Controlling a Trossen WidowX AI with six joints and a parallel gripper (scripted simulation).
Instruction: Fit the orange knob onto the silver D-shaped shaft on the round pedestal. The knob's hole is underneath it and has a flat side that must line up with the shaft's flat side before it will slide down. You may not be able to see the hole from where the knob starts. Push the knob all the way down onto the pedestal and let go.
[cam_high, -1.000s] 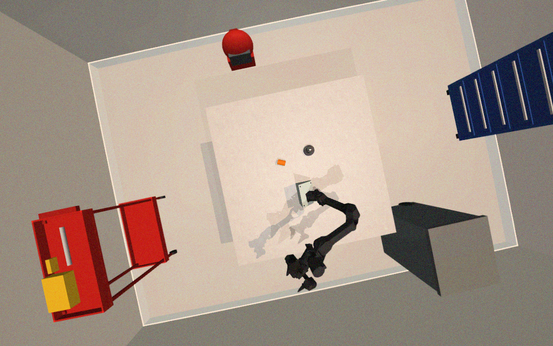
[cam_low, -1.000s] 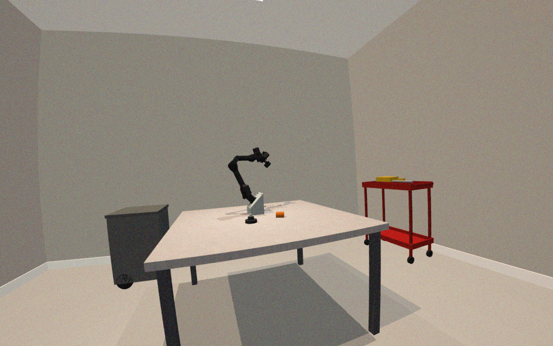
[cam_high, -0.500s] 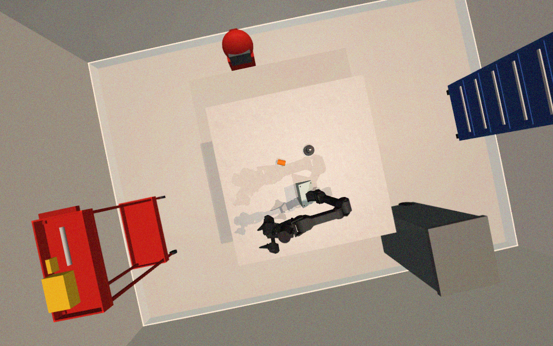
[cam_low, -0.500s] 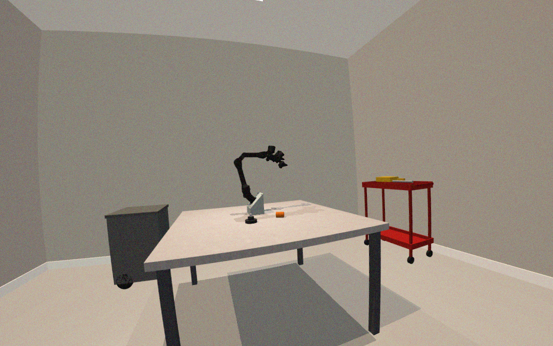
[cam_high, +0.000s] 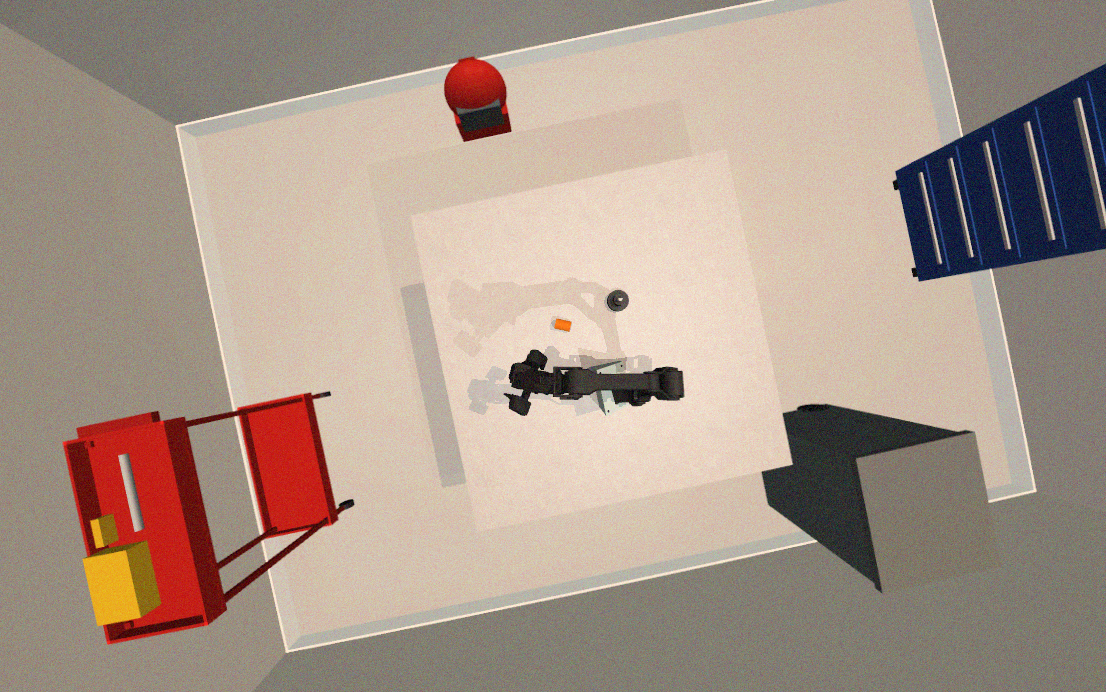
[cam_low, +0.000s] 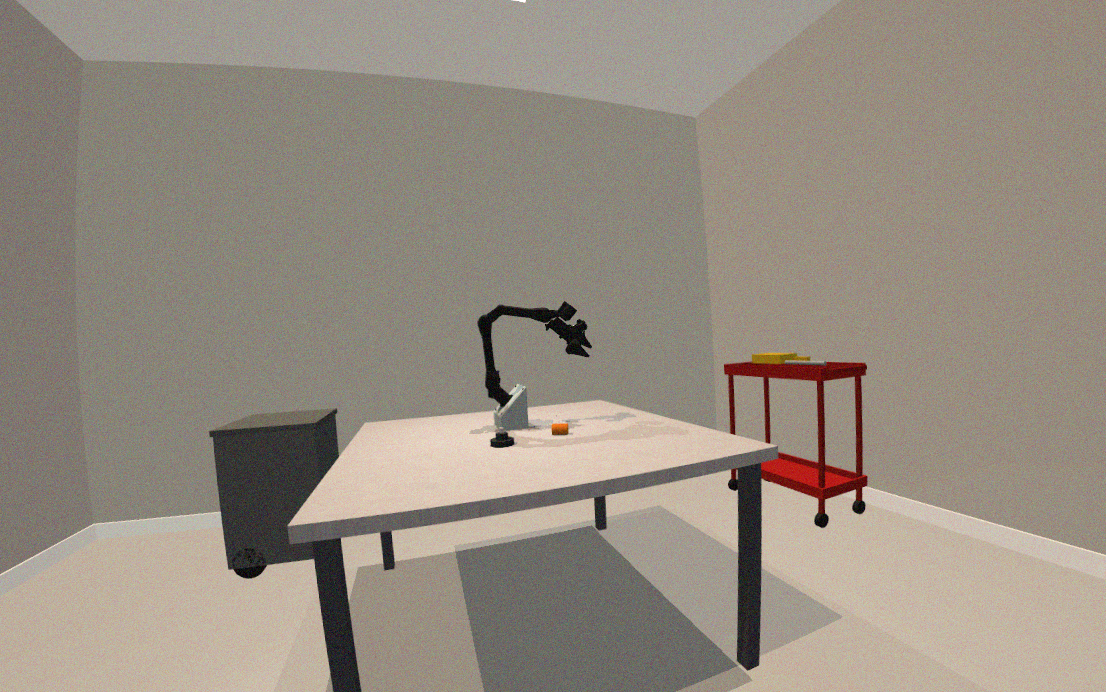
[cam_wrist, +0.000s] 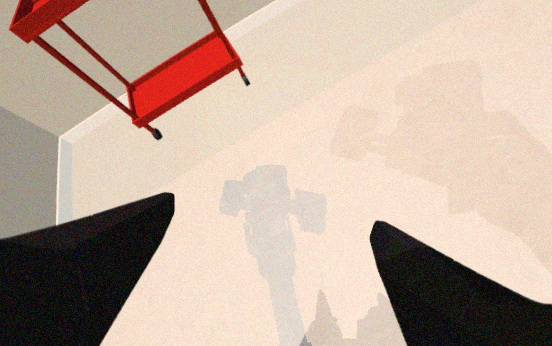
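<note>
The orange knob lies 14 cm ahead of my gripper tip, 20 cm to the right of it and 28 cm below it. Round my gripper tip: dark round pedestal: 16 cm ahead, 45 cm to the right, 27 cm below.
</note>
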